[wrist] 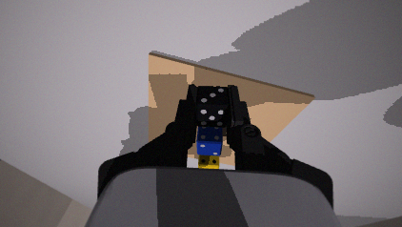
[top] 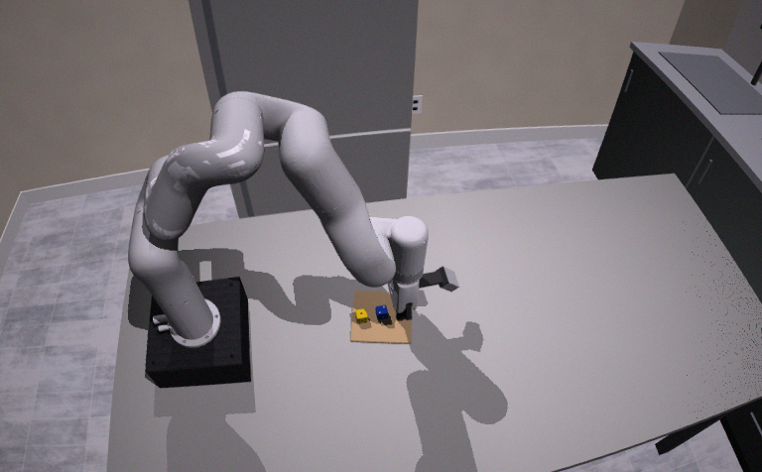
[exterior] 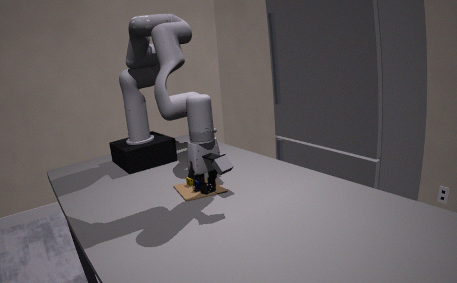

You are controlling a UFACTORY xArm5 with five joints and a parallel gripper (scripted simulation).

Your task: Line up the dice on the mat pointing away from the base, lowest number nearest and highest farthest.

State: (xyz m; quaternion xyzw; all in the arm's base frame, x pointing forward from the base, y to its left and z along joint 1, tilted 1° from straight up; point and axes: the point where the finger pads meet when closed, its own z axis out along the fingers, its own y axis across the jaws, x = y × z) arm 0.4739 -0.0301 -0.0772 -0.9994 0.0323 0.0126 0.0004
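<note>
Now: hand 1 cm above the black die. From my hand the other things lie so: blue die (5 cm behind, 1 cm below); mat (5 cm behind, 2 cm below); yellow die (9 cm behind, 1 cm to the left, 1 cm below).
</note>
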